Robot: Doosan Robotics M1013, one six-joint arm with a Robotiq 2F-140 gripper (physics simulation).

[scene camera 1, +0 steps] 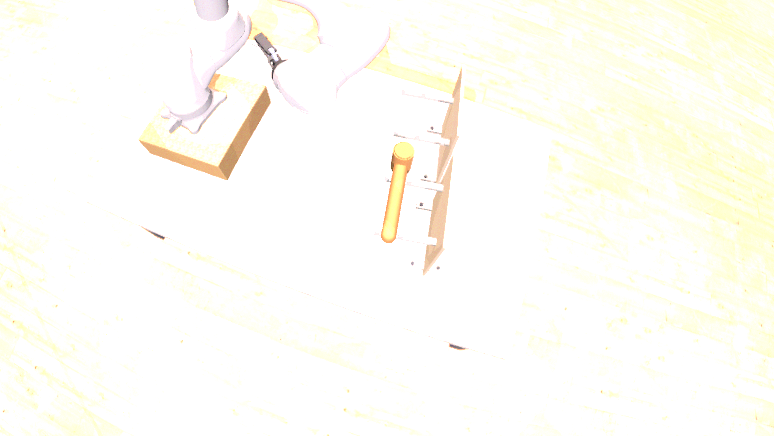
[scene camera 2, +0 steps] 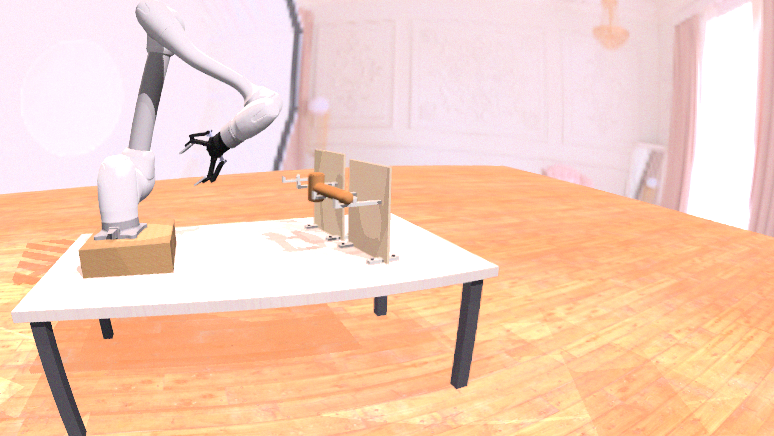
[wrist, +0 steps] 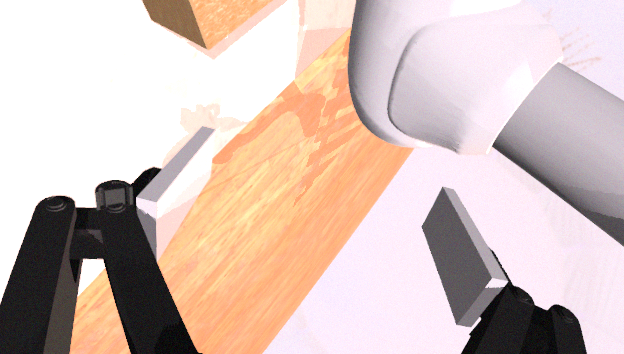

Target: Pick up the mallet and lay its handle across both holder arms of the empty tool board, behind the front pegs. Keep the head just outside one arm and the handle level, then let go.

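Frame: origin at the arm's base, x right, y ahead, z up, level; millimetres.
Seen in the pictures: gripper, fingertip midpoint: (scene camera 1: 266,61) (scene camera 2: 188,168) (wrist: 325,181); arm's base at its link origin: (scene camera 1: 193,106) (scene camera 2: 121,233).
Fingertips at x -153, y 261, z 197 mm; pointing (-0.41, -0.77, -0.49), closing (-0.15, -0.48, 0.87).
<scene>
Offsets run from my fingertips to a thing's top centre. "spot": to the spot under its first point. Level surfaces: height alone.
The orange-brown mallet @[dx +164, dy +521, dz -31 mm] (scene camera 1: 397,189) (scene camera 2: 333,191) lies with its handle across both arms of the nearer tool board (scene camera 1: 440,211) (scene camera 2: 369,208). Its head @[spot: dx +78, dy +491, dz -31 mm] (scene camera 1: 402,155) (scene camera 2: 315,187) is just outside the arm nearer the other board, and the handle looks about level. In scene camera 1, the handle's end lies between the front end of the outer arm (scene camera 1: 417,239) and the board. Exact contact at the pegs is too small to tell. My gripper (scene camera 1: 261,42) (scene camera 2: 189,167) (wrist: 325,181) is open and empty, well away from the mallet, on the robot base's side. The mallet does not show in the wrist view.
The farther tool board (scene camera 1: 452,121) (scene camera 2: 329,189) stands beside the nearer one, its arms (scene camera 1: 427,97) (scene camera 2: 295,179) bare. Both boards stand on the white table @[dz -294 mm] (scene camera 1: 324,243) (scene camera 2: 243,281). The robot base stands on a wooden block (scene camera 1: 186,157) (scene camera 2: 127,259) (wrist: 175,20).
</scene>
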